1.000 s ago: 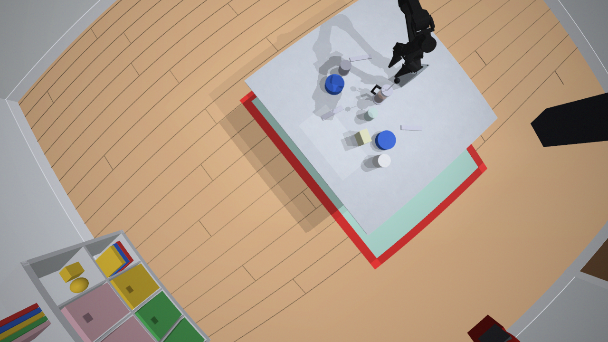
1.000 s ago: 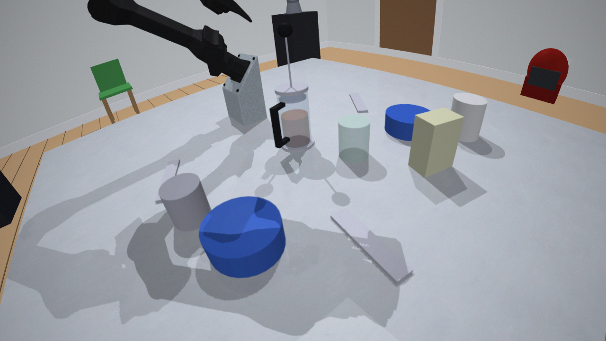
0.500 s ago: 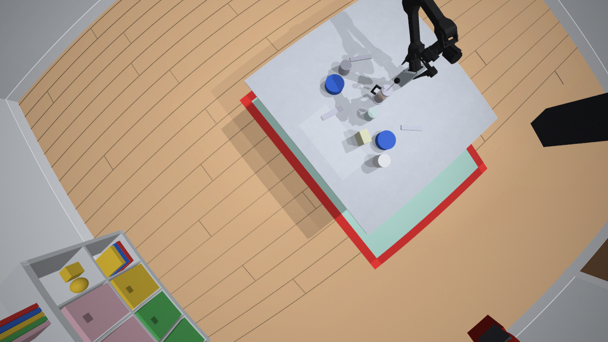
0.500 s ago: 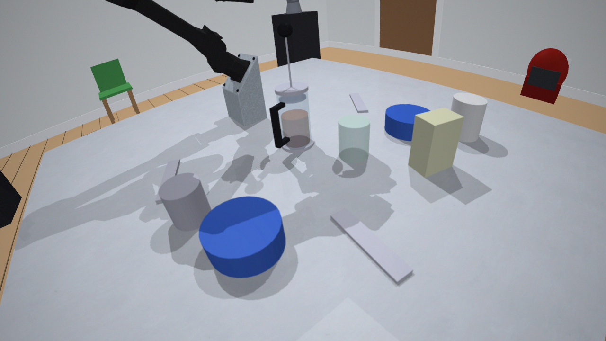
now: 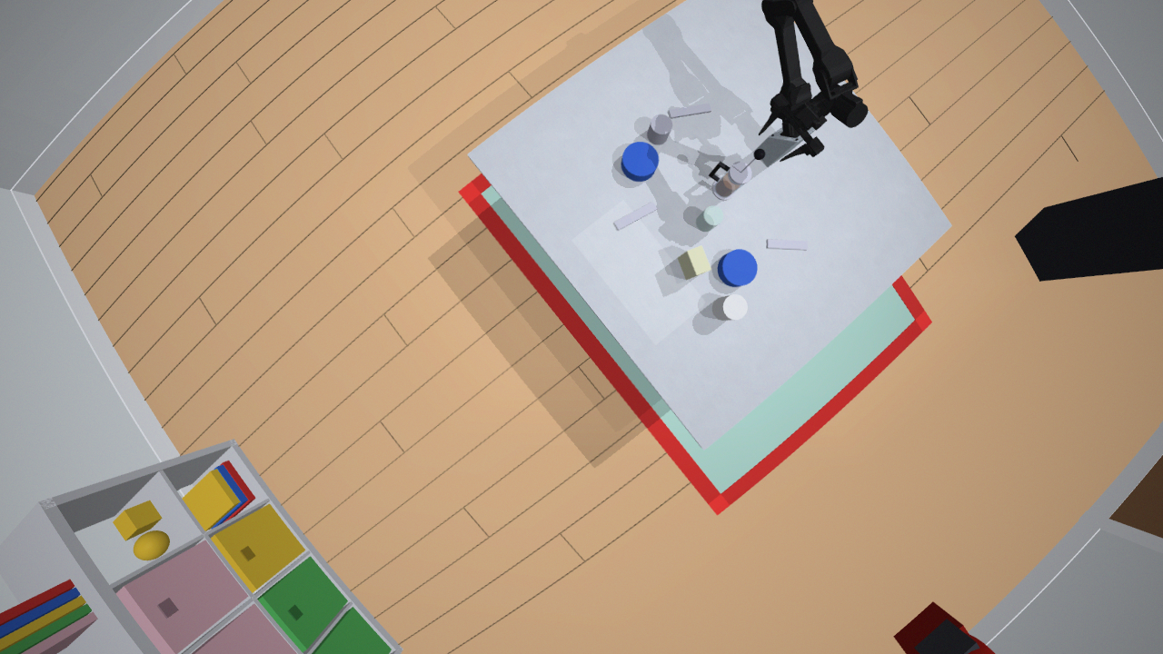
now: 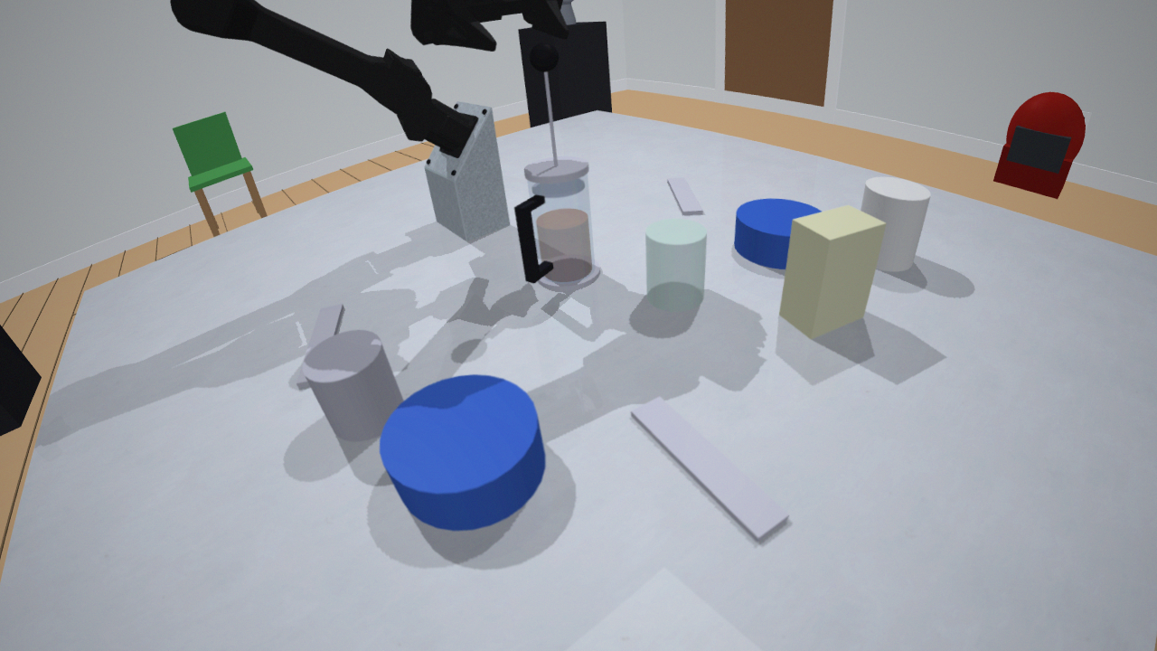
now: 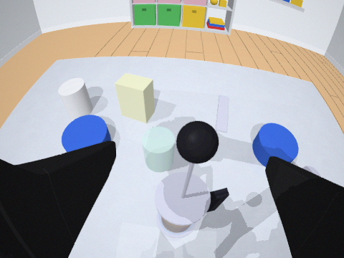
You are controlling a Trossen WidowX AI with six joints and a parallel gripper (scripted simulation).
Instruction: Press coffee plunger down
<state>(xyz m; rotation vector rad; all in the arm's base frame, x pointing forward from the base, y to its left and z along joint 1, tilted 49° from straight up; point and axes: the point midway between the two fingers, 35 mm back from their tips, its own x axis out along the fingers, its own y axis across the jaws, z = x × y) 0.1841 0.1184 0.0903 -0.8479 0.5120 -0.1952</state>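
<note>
Now: gripper tip 30 mm short of the coffee press, 20 mm to the left of it and 150 mm above it. The rest, counted from my gripper tip: cream block (290 mm ahead, 140 mm to the left, 220 mm below); then grey cylinder (100 mm ahead, 290 mm to the right, 240 mm below); then pale green cylinder (150 mm ahead, 50 mm to the left, 230 mm below).
</note>
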